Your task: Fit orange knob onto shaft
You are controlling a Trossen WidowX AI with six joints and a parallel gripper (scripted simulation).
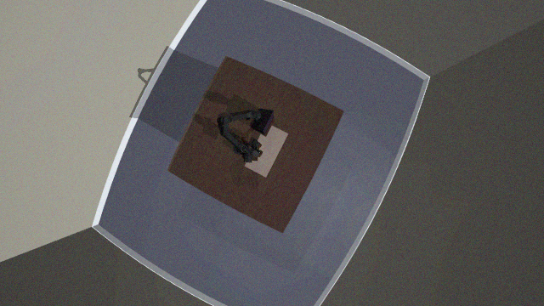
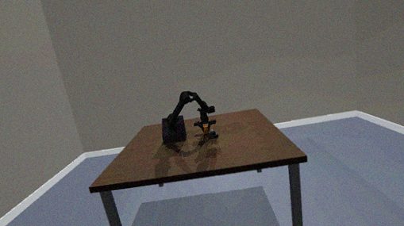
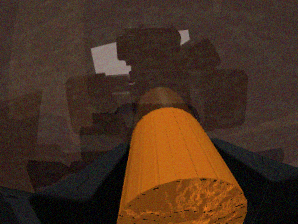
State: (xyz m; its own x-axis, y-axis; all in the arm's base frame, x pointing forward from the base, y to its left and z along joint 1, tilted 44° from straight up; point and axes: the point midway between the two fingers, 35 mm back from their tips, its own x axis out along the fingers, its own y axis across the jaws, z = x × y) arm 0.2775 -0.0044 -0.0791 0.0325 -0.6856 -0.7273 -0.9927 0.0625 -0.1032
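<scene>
Now: gripper tip 6 cm short of the dark round pedestal, 12 cm to the left of it and 2 cm below it. Also, from my gripper tip: orange knob: 3 cm above.
</scene>
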